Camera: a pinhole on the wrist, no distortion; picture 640 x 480 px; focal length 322.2 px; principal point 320.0 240.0 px. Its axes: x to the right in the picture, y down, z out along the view. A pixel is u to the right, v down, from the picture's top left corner.
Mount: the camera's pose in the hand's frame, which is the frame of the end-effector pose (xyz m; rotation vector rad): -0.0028 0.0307 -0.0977 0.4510 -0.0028 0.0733
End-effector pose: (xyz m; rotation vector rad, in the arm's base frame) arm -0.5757 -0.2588 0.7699 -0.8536 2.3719 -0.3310
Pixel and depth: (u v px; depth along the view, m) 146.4 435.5 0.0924
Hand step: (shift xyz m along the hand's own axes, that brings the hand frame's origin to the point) -0.0552 0.0373 0.0089
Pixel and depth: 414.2 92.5 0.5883
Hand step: 0.1959 -0.4552 0.3178
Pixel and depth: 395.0 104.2 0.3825
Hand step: 0.1027 -0.2743 0.1781
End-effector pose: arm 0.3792 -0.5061 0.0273 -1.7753 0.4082 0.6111
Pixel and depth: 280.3 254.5 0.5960
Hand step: -0.0699 -0.2100 0.4490
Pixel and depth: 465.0 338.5 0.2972
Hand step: 0.1281 -0.0078 0.2119
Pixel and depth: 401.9 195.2 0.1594
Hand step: 0.0414 -0.0558 0.0369
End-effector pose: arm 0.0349 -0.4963 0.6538 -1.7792 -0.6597 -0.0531
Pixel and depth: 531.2 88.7 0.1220
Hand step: 0.0827 -0.0682 -0.0113
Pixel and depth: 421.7 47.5 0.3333
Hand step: 0.1209 -0.2858 0.1176
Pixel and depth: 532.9 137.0 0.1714
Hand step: 0.1164 -0.0852 0.0349
